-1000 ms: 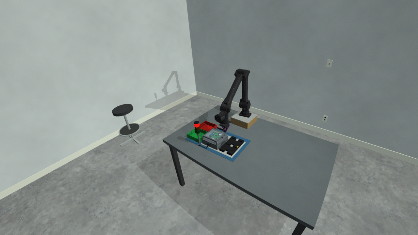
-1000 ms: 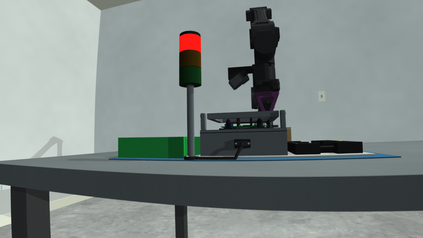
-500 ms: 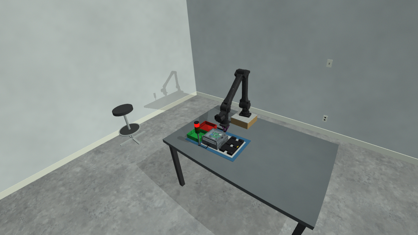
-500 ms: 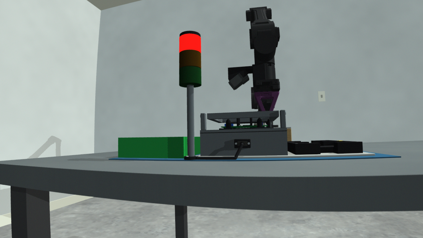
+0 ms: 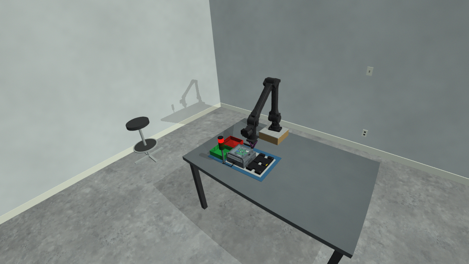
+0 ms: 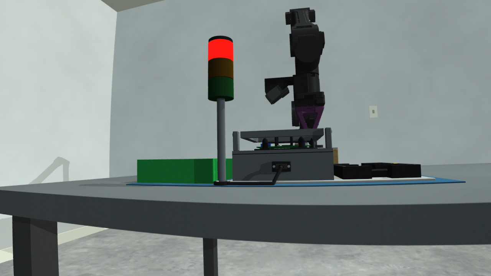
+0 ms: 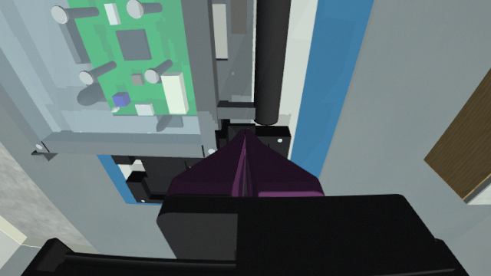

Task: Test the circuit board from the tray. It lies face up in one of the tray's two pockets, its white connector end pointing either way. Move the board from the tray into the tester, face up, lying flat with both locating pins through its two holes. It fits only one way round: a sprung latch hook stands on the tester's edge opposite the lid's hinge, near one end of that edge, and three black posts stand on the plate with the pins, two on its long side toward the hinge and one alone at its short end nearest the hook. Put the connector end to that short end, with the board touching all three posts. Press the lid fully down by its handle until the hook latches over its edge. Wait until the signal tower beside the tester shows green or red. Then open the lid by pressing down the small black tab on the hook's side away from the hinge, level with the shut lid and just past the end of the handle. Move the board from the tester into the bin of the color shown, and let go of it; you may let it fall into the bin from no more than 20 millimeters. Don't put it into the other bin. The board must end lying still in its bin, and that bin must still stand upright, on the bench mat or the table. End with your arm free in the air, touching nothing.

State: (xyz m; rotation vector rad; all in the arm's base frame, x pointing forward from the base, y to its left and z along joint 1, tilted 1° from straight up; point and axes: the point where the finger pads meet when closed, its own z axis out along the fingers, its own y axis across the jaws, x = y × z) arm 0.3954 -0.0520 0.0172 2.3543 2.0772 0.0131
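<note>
Right now my hand is 10 mm short of the black latch hook and 10 mm above it. The rest, counted from my hand: green circuit board: 60 mm ahead, 70 mm to the right, 30 mm below; black tester plate: 70 mm ahead, 60 mm to the right, 30 mm below; clear lid: 70 mm ahead, 70 mm to the right, 10 mm below.
</note>
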